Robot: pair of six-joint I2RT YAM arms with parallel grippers.
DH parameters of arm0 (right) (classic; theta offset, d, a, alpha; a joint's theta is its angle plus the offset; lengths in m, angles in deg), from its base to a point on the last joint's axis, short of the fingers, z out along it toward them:
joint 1: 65.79 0.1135 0.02 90
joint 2: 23.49 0 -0.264 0
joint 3: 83.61 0 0.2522 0
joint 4: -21.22 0 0.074 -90
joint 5: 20.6 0 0 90
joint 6: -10.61 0.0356 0 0
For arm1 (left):
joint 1: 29.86 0.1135 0.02 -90
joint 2: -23.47 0 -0.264 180
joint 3: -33.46 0 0.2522 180
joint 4: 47.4 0 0.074 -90
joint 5: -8.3 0 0 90
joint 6: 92.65 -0.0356 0 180
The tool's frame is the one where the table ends.
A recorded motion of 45 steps. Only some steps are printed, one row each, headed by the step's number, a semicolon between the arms.
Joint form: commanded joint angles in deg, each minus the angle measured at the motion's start. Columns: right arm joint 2, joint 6, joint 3, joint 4, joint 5, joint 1; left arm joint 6, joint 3, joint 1, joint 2, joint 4, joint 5.
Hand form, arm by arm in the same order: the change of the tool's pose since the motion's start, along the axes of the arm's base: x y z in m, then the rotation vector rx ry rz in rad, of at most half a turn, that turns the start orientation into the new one. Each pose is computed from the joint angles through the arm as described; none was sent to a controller.
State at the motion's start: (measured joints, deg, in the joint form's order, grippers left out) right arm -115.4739 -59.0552 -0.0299 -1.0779 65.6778 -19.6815; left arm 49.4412 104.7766 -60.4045 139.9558 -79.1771 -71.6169
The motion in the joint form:
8: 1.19 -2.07 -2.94 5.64 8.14 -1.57; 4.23 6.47 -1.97 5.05 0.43 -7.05
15: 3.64 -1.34 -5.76 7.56 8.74 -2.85; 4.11 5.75 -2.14 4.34 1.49 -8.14
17: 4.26 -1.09 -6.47 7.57 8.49 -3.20; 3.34 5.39 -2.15 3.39 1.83 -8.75
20: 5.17 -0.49 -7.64 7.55 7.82 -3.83; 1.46 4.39 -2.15 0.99 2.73 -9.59
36: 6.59 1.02 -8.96 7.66 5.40 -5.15; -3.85 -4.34 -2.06 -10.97 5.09 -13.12
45: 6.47 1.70 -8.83 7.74 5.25 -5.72; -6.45 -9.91 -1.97 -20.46 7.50 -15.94
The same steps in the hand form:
8: 0.0014 -0.0059 -0.0009 0.0741 -0.0217 0.1146; 0.0162 -0.0224 -0.0051 -0.0422 0.0155 0.1019
15: -0.0006 -0.0186 0.0000 0.1030 -0.0317 0.0960; 0.0131 -0.0211 -0.0054 -0.0264 0.0267 0.1174
17: -0.0011 -0.0223 -0.0006 0.1032 -0.0297 0.0840; 0.0117 -0.0199 -0.0009 -0.0167 0.0136 0.1244
20: -0.0016 -0.0286 -0.0024 0.1025 -0.0238 0.0576; 0.0075 -0.0166 0.0099 0.0062 -0.0148 0.1313
36: 0.0001 -0.0398 -0.0021 0.1073 -0.0257 -0.0150; -0.0261 0.0083 0.0426 0.0823 -0.0868 0.1728
45: 0.0029 -0.0420 -0.0018 0.1151 -0.0213 -0.0327; -0.0520 0.0276 0.0674 0.1130 -0.1361 0.2145

